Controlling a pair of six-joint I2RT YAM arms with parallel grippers.
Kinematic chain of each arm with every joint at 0, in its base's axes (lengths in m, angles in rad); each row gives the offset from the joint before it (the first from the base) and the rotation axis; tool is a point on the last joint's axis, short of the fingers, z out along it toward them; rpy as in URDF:
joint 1: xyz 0 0 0.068 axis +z
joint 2: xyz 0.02 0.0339 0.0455 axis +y
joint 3: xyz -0.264 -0.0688 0 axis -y
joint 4: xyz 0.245 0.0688 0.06 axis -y
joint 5: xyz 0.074 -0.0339 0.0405 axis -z
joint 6: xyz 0.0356 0 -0.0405 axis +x
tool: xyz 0 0 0 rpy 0 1.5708 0
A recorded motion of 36 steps. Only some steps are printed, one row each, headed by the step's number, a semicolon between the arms.
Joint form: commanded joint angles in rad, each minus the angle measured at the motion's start. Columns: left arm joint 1, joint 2, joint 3, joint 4, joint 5, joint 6; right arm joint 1, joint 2, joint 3, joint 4, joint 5, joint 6.
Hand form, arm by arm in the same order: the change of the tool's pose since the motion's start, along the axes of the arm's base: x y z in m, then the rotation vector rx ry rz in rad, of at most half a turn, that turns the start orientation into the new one. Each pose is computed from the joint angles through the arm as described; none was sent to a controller.
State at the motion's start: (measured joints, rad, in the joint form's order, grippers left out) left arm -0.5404 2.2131 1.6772 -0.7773 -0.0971 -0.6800; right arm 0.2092 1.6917 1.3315 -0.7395 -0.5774 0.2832
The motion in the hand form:
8: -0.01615 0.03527 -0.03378 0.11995 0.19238 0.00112; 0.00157 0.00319 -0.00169 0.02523 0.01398 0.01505
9: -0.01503 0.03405 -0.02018 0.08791 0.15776 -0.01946; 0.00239 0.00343 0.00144 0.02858 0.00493 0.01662
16: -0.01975 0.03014 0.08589 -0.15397 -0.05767 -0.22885; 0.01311 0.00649 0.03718 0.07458 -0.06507 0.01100
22: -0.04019 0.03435 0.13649 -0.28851 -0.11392 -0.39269; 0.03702 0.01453 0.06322 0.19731 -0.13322 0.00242
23: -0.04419 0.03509 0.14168 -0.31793 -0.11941 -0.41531; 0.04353 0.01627 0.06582 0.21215 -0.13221 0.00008
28: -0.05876 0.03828 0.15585 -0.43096 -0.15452 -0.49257; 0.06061 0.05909 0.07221 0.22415 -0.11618 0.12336
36: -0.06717 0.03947 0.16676 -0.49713 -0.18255 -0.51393; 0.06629 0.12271 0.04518 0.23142 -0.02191 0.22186
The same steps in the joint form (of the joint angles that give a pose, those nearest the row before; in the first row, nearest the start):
8: 0.0526 0.0145 -0.1037 -0.1033 -0.0022 0.0522; 0.0055 0.0126 0.0065 0.0004 -0.0289 0.0048
9: 0.0526 -0.0186 -0.1018 -0.0911 0.0132 0.0708; 0.0055 0.0115 0.0159 -0.0010 -0.0309 0.0040
16: 0.0541 -0.2412 -0.0394 -0.0744 0.1906 0.2344; 0.0056 0.0168 0.1434 -0.0302 -0.0541 0.0300
22: 0.0530 -0.3604 -0.0197 -0.1209 0.3451 0.3437; 0.0070 0.0739 0.2724 0.0459 -0.1341 0.1197
23: 0.0528 -0.3797 -0.0276 -0.1186 0.3773 0.3536; 0.0070 0.0982 0.3085 0.0455 -0.1444 0.1340
28: 0.0526 -0.4555 -0.0837 -0.0722 0.4945 0.3793; 0.0954 0.2328 0.5130 -0.0478 -0.1715 0.1013
36: 0.0496 -0.5005 -0.1080 -0.0403 0.5502 0.3648; 0.2250 0.3743 0.6191 -0.0598 -0.1785 0.1464

